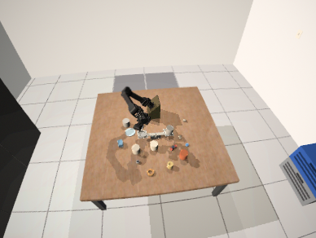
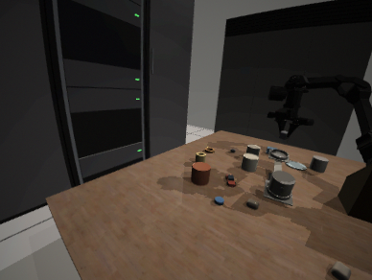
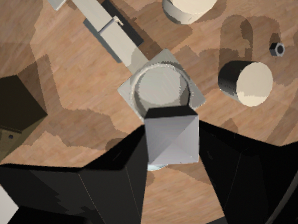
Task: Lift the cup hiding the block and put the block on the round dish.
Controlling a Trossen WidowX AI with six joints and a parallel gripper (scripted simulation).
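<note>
Right now my gripper tip is 100 mm past the round pale blue dish, 120 mm to the left of it and 170 mm above it. From my gripper tip the other things lie so: grey block (right at my gripper tip); then blue block (40 mm ahead, 210 mm to the right, 150 mm below); then grey cup (200 mm behind, 160 mm to the right, 130 mm below).
</note>
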